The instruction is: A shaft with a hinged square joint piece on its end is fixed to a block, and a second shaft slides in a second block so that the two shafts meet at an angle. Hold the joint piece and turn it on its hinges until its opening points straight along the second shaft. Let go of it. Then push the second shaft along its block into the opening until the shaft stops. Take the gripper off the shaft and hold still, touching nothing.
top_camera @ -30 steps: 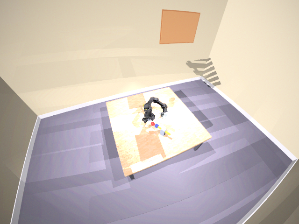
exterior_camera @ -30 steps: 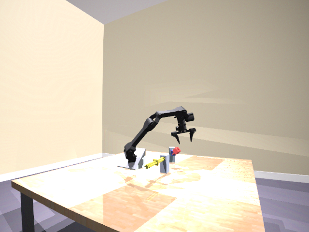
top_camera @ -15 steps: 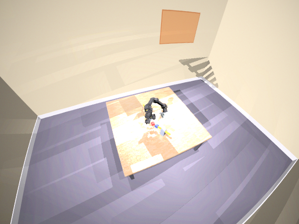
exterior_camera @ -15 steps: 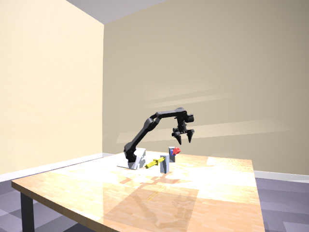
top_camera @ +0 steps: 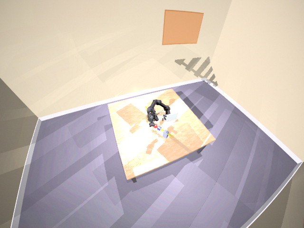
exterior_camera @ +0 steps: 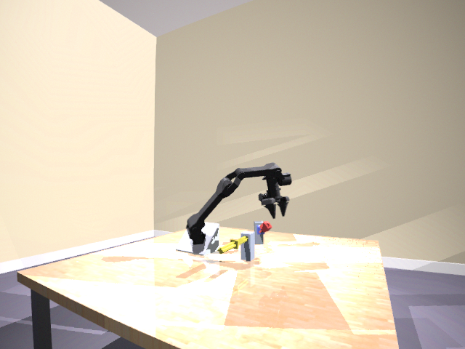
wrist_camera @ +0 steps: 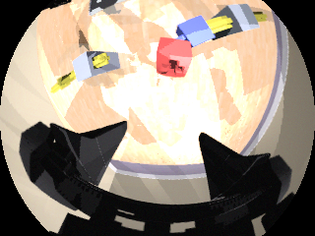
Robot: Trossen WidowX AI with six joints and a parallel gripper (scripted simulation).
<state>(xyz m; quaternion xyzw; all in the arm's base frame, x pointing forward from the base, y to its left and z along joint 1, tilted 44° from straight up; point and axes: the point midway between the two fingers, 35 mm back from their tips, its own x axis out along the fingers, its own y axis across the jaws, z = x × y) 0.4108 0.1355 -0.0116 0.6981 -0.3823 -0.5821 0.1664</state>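
Now: gripper tip 80 mm past the red square joint piece, 60 mm above it and 30 mm to the right of it.
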